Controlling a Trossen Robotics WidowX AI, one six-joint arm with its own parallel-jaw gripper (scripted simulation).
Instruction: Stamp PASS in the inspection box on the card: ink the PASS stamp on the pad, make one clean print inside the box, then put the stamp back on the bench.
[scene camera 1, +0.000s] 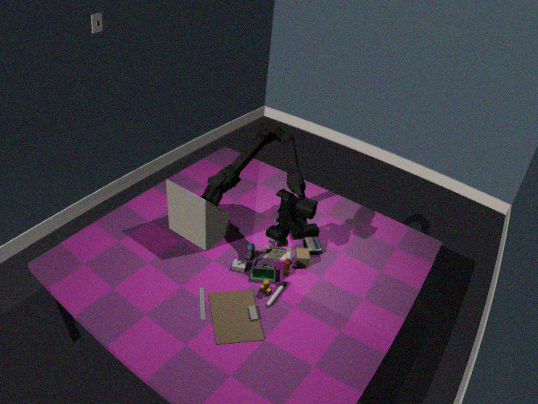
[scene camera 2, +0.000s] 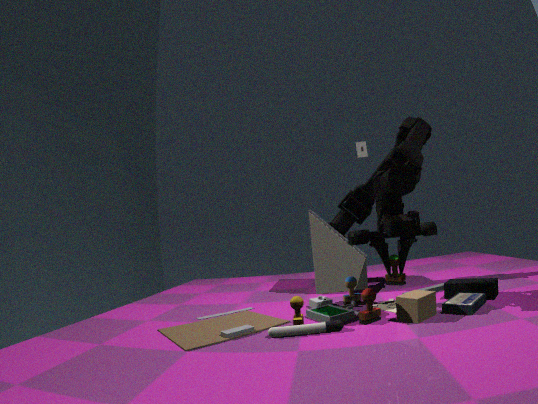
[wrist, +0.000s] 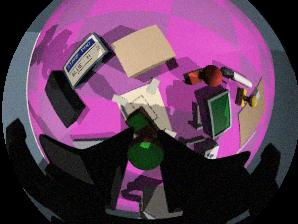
Note:
In view: the gripper (scene camera 2: 395, 274), a green-knobbed stamp (wrist: 145, 152), a brown clipboard (scene camera 2: 194, 335), a cardboard box (scene camera 2: 416, 306), a black box (scene camera 2: 489, 286), a blue-and-white box (scene camera 2: 463, 303), a green ink pad (wrist: 217, 106) and a pale printed card (wrist: 148, 95).
The brown clipboard also shows in scene camera 1 (scene camera 1: 235, 319) and in the wrist view (wrist: 249, 117). The cardboard box also shows in the wrist view (wrist: 139, 52). The black box is seen too in the wrist view (wrist: 68, 106).

